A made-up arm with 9 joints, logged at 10 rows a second.
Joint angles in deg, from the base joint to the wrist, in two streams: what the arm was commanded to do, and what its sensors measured. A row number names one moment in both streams.
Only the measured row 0 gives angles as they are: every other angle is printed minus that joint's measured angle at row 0.
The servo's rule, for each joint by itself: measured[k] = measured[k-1] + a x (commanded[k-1-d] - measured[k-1]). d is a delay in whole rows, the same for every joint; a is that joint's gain. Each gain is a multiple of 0.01, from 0.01 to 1. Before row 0 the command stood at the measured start. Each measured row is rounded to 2 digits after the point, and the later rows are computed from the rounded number. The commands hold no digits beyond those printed.
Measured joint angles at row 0: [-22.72 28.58 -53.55 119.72 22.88 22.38 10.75 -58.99 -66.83]
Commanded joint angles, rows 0 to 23: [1.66 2.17 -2.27 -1.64 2.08 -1.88 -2.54 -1.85 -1.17]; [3.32 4.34 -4.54 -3.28 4.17 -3.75 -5.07 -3.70 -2.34]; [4.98 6.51 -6.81 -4.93 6.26 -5.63 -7.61 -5.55 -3.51]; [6.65 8.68 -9.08 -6.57 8.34 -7.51 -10.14 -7.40 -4.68]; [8.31 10.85 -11.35 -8.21 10.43 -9.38 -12.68 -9.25 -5.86]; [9.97 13.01 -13.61 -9.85 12.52 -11.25 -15.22 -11.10 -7.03]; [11.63 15.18 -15.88 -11.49 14.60 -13.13 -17.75 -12.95 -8.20]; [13.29 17.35 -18.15 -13.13 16.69 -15.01 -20.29 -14.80 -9.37]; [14.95 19.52 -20.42 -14.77 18.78 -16.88 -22.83 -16.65 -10.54]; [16.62 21.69 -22.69 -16.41 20.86 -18.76 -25.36 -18.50 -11.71]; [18.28 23.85 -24.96 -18.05 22.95 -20.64 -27.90 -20.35 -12.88]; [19.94 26.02 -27.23 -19.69 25.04 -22.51 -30.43 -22.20 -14.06]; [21.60 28.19 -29.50 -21.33 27.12 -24.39 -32.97 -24.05 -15.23]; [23.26 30.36 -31.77 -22.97 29.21 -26.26 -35.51 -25.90 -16.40]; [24.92 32.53 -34.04 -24.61 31.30 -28.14 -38.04 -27.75 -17.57]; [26.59 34.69 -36.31 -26.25 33.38 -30.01 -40.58 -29.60 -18.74]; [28.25 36.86 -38.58 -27.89 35.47 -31.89 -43.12 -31.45 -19.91]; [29.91 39.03 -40.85 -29.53 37.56 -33.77 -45.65 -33.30 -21.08]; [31.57 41.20 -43.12 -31.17 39.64 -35.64 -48.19 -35.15 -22.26]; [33.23 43.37 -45.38 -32.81 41.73 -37.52 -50.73 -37.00 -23.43]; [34.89 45.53 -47.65 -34.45 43.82 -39.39 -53.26 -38.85 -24.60]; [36.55 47.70 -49.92 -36.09 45.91 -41.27 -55.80 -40.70 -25.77]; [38.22 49.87 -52.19 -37.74 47.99 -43.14 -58.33 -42.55 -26.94]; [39.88 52.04 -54.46 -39.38 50.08 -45.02 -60.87 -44.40 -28.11]
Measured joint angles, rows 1 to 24: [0.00 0.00 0.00 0.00 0.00 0.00 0.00 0.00 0.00]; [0.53 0.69 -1.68 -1.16 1.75 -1.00 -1.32 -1.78 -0.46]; [1.42 1.86 -3.80 -2.67 3.78 -2.46 -3.27 -3.62 -1.19]; [2.56 3.35 -6.03 -4.27 5.86 -4.14 -5.53 -5.47 -2.09]; [3.87 5.06 -8.29 -5.90 7.94 -5.93 -7.93 -7.32 -3.10]; [5.29 6.91 -10.55 -7.54 10.03 -7.76 -10.40 -9.17 -4.18]; [6.79 8.86 -12.81 -9.18 12.12 -9.61 -12.91 -11.02 -5.29]; [8.34 10.88 -15.08 -10.82 14.20 -11.48 -15.43 -12.87 -6.42]; [9.92 12.95 -17.35 -12.46 16.29 -13.35 -17.96 -14.72 -7.57]; [11.53 15.05 -19.62 -14.10 18.38 -15.22 -20.49 -16.57 -8.73]; [13.16 17.17 -21.89 -15.74 20.46 -17.10 -23.02 -18.42 -9.89]; [14.80 19.31 -24.16 -17.38 22.55 -18.98 -25.56 -20.27 -11.06]; [16.44 21.46 -26.43 -19.02 24.64 -20.85 -28.09 -22.12 -12.23]; [18.09 23.61 -28.70 -20.66 26.72 -22.73 -30.63 -23.97 -13.40]; [19.74 25.77 -30.97 -22.30 28.81 -24.60 -33.17 -25.82 -14.57]; [21.40 27.93 -33.24 -23.94 30.90 -26.48 -35.70 -27.67 -15.74]; [23.06 30.09 -35.51 -25.58 32.98 -28.35 -38.24 -29.52 -16.91]; [24.72 32.26 -37.78 -27.22 35.07 -30.23 -40.78 -31.37 -18.08]; [26.38 34.43 -40.05 -28.86 37.16 -32.11 -43.31 -33.22 -19.25]; [28.04 36.60 -42.32 -30.50 39.24 -33.98 -45.85 -35.07 -20.42]; [29.70 38.77 -44.58 -32.14 41.33 -35.86 -48.39 -36.92 -21.59]; [31.36 40.93 -46.85 -33.78 43.42 -37.73 -50.92 -38.77 -22.76]; [33.02 43.10 -49.12 -35.42 45.51 -39.61 -53.46 -40.62 -23.93]; [34.68 45.27 -51.39 -37.07 47.59 -41.48 -55.99 -42.47 -25.10]
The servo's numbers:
d 1
a 0.32 0.32 0.74 0.71 0.84 0.53 0.52 0.96 0.39

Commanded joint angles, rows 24 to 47: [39.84 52.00 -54.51 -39.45 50.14 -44.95 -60.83 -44.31 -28.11]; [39.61 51.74 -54.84 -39.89 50.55 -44.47 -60.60 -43.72 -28.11]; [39.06 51.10 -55.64 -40.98 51.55 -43.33 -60.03 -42.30 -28.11]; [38.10 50.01 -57.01 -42.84 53.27 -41.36 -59.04 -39.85 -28.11]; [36.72 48.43 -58.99 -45.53 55.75 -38.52 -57.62 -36.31 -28.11]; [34.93 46.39 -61.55 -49.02 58.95 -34.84 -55.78 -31.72 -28.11]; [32.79 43.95 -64.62 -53.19 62.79 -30.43 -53.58 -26.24 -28.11]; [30.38 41.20 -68.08 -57.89 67.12 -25.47 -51.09 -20.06 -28.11]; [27.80 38.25 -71.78 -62.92 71.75 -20.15 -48.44 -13.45 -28.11]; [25.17 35.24 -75.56 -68.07 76.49 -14.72 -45.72 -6.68 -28.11]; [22.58 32.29 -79.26 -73.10 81.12 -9.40 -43.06 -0.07 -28.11]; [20.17 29.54 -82.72 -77.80 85.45 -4.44 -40.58 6.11 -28.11]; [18.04 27.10 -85.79 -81.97 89.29 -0.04 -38.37 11.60 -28.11]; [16.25 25.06 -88.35 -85.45 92.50 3.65 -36.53 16.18 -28.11]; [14.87 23.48 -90.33 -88.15 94.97 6.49 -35.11 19.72 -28.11]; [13.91 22.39 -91.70 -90.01 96.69 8.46 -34.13 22.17 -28.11]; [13.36 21.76 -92.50 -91.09 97.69 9.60 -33.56 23.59 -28.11]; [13.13 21.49 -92.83 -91.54 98.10 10.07 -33.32 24.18 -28.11]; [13.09 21.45 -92.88 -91.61 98.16 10.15 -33.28 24.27 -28.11]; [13.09 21.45 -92.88 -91.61 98.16 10.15 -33.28 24.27 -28.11]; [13.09 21.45 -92.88 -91.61 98.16 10.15 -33.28 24.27 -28.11]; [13.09 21.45 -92.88 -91.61 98.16 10.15 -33.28 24.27 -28.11]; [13.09 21.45 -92.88 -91.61 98.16 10.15 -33.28 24.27 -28.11]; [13.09 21.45 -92.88 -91.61 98.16 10.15 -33.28 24.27 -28.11]
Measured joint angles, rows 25 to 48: [36.34 47.44 -53.66 -38.71 49.68 -43.36 -58.53 -44.32 -26.27]; [37.46 48.90 -54.29 -39.24 50.07 -44.20 -59.73 -44.31 -26.99]; [38.15 49.81 -54.70 -39.70 50.47 -44.34 -60.18 -43.74 -27.43]; [38.44 50.22 -55.40 -40.61 51.38 -43.80 -60.10 -42.36 -27.70]; [38.33 50.15 -56.59 -42.19 52.97 -42.51 -59.55 -39.95 -27.86]; [37.81 49.60 -58.37 -44.56 55.31 -40.40 -58.55 -36.46 -27.96]; [36.89 48.57 -60.72 -47.73 58.37 -37.45 -57.11 -31.91 -28.02]; [35.58 47.09 -63.61 -51.61 62.08 -33.73 -55.27 -26.47 -28.06]; [33.92 45.21 -66.92 -56.07 66.31 -29.35 -53.10 -20.32 -28.08]; [31.96 42.98 -70.52 -60.93 70.88 -24.47 -50.68 -13.72 -28.09]; [29.79 40.50 -74.25 -66.00 75.59 -19.30 -48.10 -6.96 -28.10]; [27.48 37.87 -77.96 -71.04 80.24 -14.05 -45.48 -0.35 -28.10]; [25.14 35.20 -81.48 -75.84 84.62 -8.96 -42.93 5.85 -28.10]; [22.87 32.61 -84.67 -80.19 88.54 -4.23 -40.56 11.37 -28.10]; [20.75 30.19 -87.39 -83.92 91.87 -0.05 -38.46 15.99 -28.10]; [18.87 28.04 -89.57 -86.92 94.47 3.42 -36.72 19.57 -28.10]; [17.28 26.23 -91.15 -89.11 96.33 6.09 -35.37 22.07 -28.10]; [16.03 24.80 -92.15 -90.52 97.47 7.95 -34.43 23.53 -28.10]; [15.10 23.74 -92.65 -91.24 98.00 9.07 -33.85 24.15 -28.10]; [14.46 23.01 -92.82 -91.50 98.13 9.64 -33.55 24.27 -28.10]; [14.02 22.51 -92.86 -91.58 98.16 9.91 -33.41 24.27 -28.10]; [13.72 22.17 -92.87 -91.60 98.16 10.04 -33.34 24.27 -28.10]; [13.52 21.94 -92.88 -91.61 98.16 10.10 -33.31 24.27 -28.10]; [13.38 21.78 -92.88 -91.61 98.16 10.13 -33.29 24.27 -28.10]
